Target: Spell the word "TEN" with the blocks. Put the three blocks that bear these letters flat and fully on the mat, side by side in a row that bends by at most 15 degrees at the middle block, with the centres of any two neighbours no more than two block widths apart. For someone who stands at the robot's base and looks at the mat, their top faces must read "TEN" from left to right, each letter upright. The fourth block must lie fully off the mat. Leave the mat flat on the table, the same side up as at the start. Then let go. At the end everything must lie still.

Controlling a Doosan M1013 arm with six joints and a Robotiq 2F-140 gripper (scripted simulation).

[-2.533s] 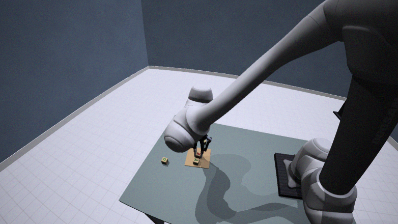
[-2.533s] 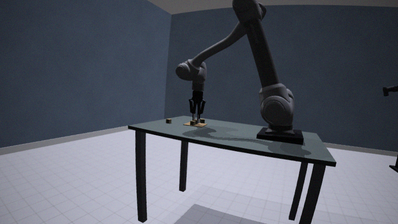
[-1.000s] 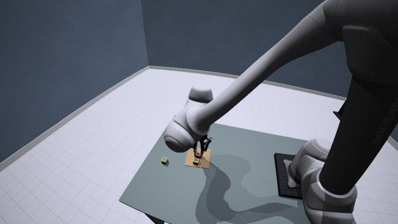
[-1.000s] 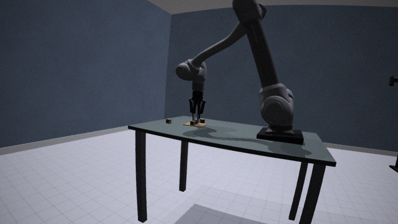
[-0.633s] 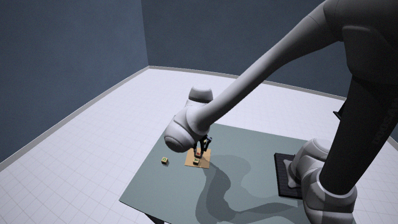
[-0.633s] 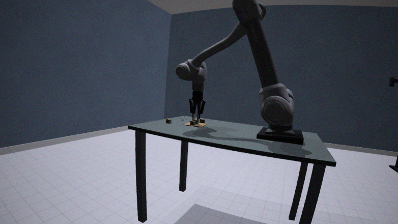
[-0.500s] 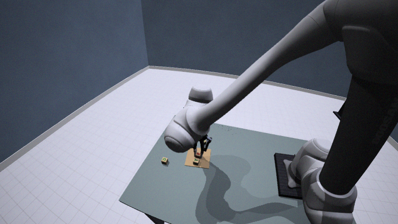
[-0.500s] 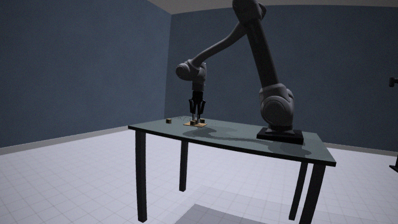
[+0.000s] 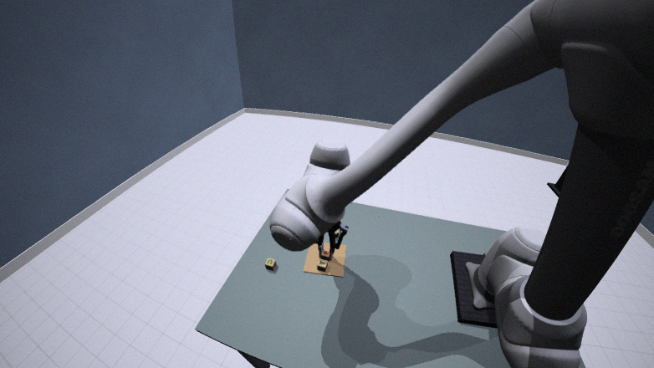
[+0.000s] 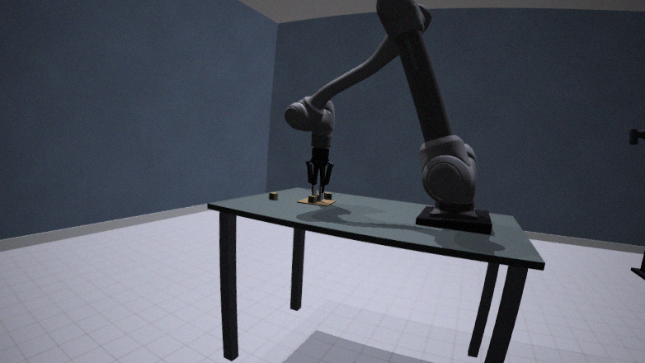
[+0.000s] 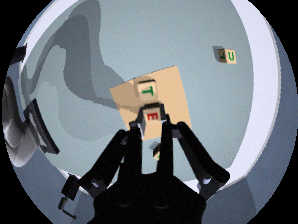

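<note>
My hand is 4 cm above the tan mat. Round my hand: block: 5 cm to the left, 2 cm below.
</note>
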